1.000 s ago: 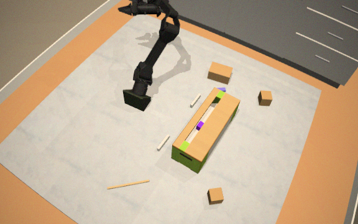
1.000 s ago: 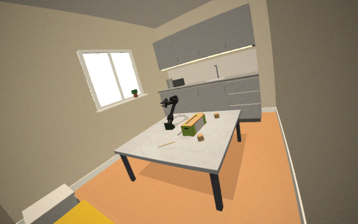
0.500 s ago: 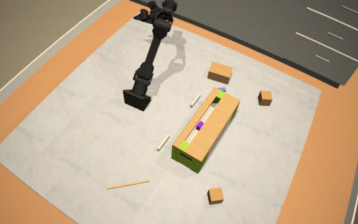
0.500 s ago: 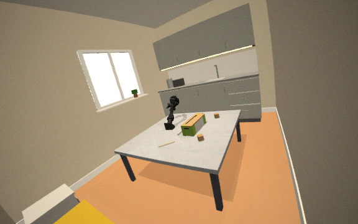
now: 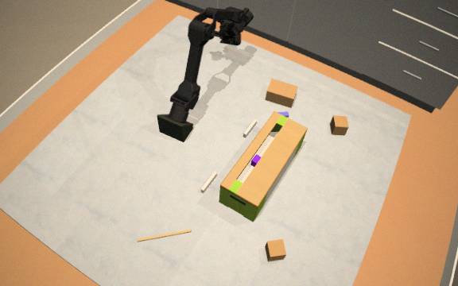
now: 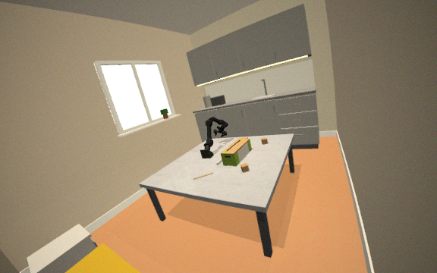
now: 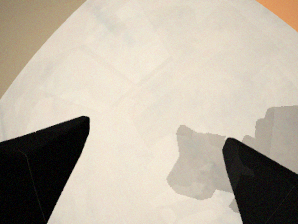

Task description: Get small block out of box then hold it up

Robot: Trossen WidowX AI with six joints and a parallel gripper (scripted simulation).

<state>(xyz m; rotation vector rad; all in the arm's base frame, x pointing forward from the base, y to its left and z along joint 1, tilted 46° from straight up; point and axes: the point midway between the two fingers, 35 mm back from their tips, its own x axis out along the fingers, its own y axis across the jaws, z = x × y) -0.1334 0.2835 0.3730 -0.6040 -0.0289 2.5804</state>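
Now: the long box 51 cm ahead of my gripper tip, 43 cm to the right of it and 2 cm below it. From my gripper tip the other things lie so: thin wooden stick 41 cm ahead, 84 cm to the right, 8 cm below.
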